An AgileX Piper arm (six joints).
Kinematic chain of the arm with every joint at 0, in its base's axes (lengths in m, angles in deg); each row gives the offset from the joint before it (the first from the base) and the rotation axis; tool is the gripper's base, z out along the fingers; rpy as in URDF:
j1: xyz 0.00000 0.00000 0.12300 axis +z
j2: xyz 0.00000 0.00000 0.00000 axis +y
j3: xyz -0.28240 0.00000 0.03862 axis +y
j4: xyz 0.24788 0.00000 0.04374 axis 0.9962 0 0.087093
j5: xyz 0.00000 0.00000 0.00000 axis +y
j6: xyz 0.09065 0.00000 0.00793 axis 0.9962 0 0.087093
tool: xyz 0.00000 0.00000 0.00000 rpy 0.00 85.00 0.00
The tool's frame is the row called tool.
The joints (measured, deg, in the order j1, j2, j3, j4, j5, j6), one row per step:
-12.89 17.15 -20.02 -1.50 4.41 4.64
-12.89 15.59 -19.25 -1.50 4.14 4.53
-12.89 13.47 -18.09 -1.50 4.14 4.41
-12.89 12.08 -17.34 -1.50 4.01 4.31
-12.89 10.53 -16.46 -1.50 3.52 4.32
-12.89 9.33 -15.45 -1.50 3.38 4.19
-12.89 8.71 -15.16 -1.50 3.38 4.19
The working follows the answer.
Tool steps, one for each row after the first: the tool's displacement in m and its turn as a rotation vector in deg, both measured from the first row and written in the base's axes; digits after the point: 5 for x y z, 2 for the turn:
-0.00398 0.00092 -0.00202 -0.34 -1.01 0.00
-0.00902 0.00208 -0.00617 -0.68 -1.92 -0.01
-0.01222 0.00281 -0.00871 -0.94 -2.65 -0.02
-0.01566 0.00362 -0.01133 -1.20 -3.78 -0.01
-0.01772 0.00410 -0.01570 -1.40 -4.07 -0.02
-0.01905 0.00440 -0.01674 -1.47 -4.39 -0.02

Tool pose at each row, in the base's axes (x y z in m, rotation vector in deg; rounded; the steps above come from the unrounded poses):
0.07575 -0.01752 0.30477 12.17 85.77 -7.90
0.07177 -0.01660 0.30274 11.94 84.73 -8.04
0.06673 -0.01545 0.29859 11.72 83.79 -8.18
0.06354 -0.01471 0.29605 11.54 83.04 -8.29
0.06010 -0.01390 0.29343 11.38 81.89 -8.33
0.05804 -0.01343 0.28907 11.24 81.58 -8.44
0.05670 -0.01312 0.28802 11.19 81.26 -8.46

